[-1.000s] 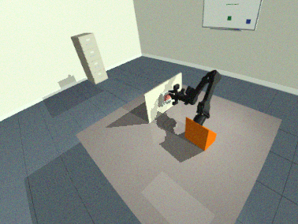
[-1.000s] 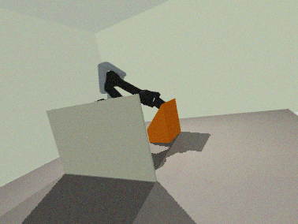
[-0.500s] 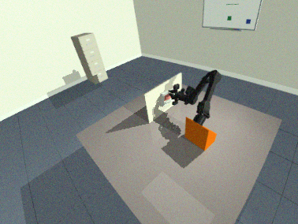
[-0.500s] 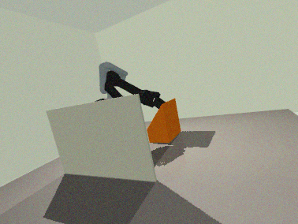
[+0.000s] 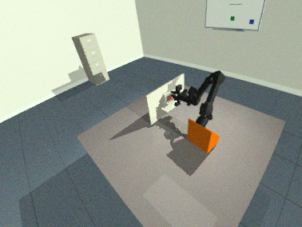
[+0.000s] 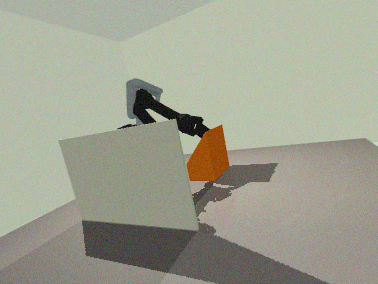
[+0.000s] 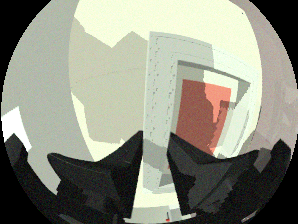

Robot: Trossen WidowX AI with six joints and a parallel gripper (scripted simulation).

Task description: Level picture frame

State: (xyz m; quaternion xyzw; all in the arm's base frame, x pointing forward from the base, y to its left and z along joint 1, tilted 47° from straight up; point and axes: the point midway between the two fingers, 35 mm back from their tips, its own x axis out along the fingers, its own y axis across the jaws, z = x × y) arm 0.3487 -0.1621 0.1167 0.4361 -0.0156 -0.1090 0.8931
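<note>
Right now my gripper tip is 1 cm to the right of the picture frame and 5 cm above it.
</note>
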